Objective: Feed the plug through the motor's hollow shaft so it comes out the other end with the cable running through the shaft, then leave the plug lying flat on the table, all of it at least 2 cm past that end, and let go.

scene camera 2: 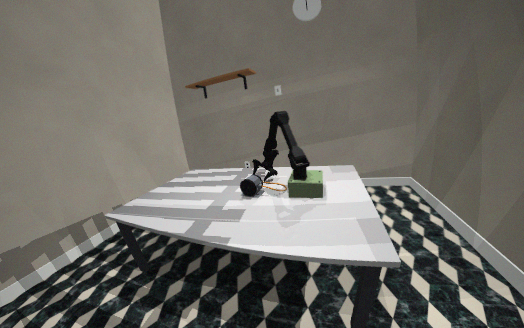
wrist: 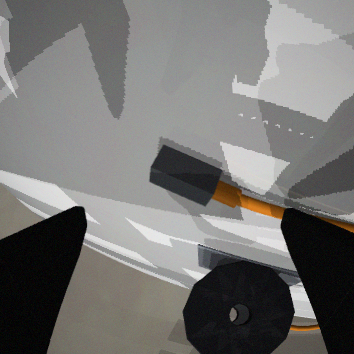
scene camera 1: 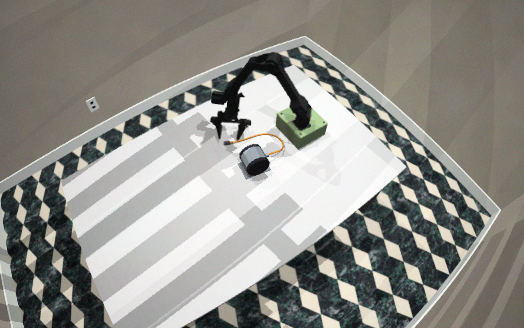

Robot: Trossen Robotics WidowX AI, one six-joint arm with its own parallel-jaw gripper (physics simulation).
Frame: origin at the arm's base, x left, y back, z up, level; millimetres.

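Seen in the pictures: gripper, fingertip midpoint: (wrist: 187,219) (scene camera 1: 228,139); arm's base at its link origin: (scene camera 2: 300,177) (scene camera 1: 301,123).
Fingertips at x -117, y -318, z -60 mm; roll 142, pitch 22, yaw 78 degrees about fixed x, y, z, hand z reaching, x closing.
Offsets run from my fingertips to a thing's top centre. Level surfaces: height alone.
The plug {dx +0, dy -9, dz -14 mm} (scene camera 1: 227,143) (wrist: 185,175), a small dark block, lies on the table beside the motor. Its orange cable (scene camera 1: 270,134) (scene camera 2: 276,187) (wrist: 262,206) loops round from it to the side of the motor. The motor {dx +171, dy +45, dz +74 mm} (scene camera 1: 254,159) (scene camera 2: 251,185) (wrist: 215,295) is a grey cylinder with black ends, lying on its side. The round hole of its shaft shows in the near end in the wrist view, with no cable visible in it. My gripper (scene camera 1: 229,137) (scene camera 2: 261,177) (wrist: 187,219) is open and empty, above the table by the plug. The plug does not show in scene camera 2.
The arm stands on a green base block (scene camera 1: 312,134) (scene camera 2: 306,189), to the right of the cable loop in both scene views. The white table {dz -28 mm} (scene camera 1: 150,240) (scene camera 2: 300,240) carries all of these. A wooden shelf (scene camera 2: 220,79) is on the wall beyond the table.
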